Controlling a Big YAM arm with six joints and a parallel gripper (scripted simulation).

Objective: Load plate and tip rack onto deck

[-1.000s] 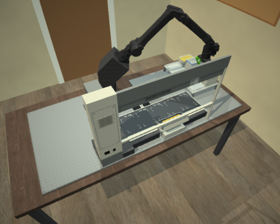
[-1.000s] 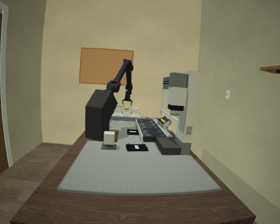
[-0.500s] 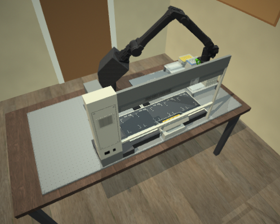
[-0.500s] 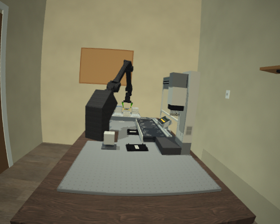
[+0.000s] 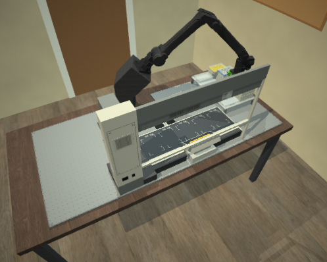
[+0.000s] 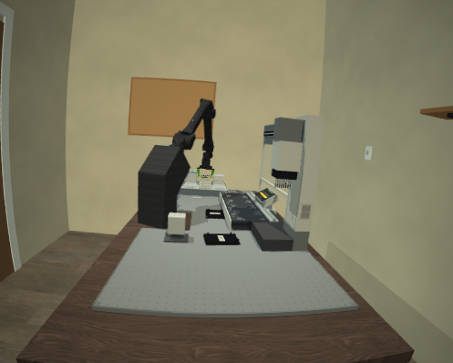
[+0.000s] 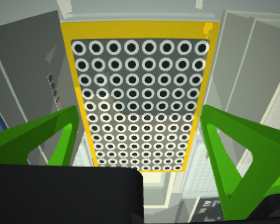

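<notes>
The yellow-framed tip rack is 10 mm below my hand and 10 mm ahead of it. The rest, counted from my hand: shelf unit (60 mm to the right, 60 mm below, 60 mm behind); cream item (130 mm to the right, 50 mm below, 10 mm behind); shelf label (230 mm to the right, 120 mm below, 70 mm behind).
</notes>
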